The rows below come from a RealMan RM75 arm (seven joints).
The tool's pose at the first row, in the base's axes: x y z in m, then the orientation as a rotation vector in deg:
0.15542, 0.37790, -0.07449, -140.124, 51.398, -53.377
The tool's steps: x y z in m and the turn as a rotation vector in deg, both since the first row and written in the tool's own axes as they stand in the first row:
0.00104, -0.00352, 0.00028, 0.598, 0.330, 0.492
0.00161, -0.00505, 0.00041, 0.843, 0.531, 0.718
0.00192, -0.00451, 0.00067, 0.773, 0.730, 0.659
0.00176, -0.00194, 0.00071, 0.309, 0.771, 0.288
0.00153, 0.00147, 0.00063, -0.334, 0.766, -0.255
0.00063, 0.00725, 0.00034, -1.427, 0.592, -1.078
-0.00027, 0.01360, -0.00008, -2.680, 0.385, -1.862
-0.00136, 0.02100, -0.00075, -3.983, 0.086, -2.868
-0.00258, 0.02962, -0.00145, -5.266, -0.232, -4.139
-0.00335, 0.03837, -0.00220, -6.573, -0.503, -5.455
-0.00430, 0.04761, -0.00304, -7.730, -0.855, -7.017
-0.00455, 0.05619, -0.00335, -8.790, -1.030, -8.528
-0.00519, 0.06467, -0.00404, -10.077, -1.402, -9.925
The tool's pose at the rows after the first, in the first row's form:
0.15773, 0.37979, -0.07233, -139.209, 51.665, -53.771
0.15881, 0.38053, -0.07135, -138.800, 51.824, -54.009
0.15893, 0.37996, -0.07168, -138.846, 51.871, -54.272
0.15776, 0.37820, -0.07316, -139.473, 51.778, -54.351
0.15611, 0.37587, -0.07503, -140.377, 51.593, -54.389
0.15290, 0.37224, -0.07832, -141.891, 51.328, -54.196
0.14936, 0.36818, -0.08183, -143.522, 51.197, -53.900
0.14508, 0.36346, -0.08580, -145.367, 50.799, -53.534
0.14019, 0.35793, -0.09047, -147.375, 50.050, -53.225
0.13546, 0.35200, -0.09497, -149.419, 49.259, -52.972
0.13035, 0.34583, -0.09974, -151.510, 48.016, -52.715
0.12630, 0.33972, -0.10422, -153.437, 46.805, -52.694
0.12181, 0.33391, -0.10856, -155.525, 45.788, -52.288

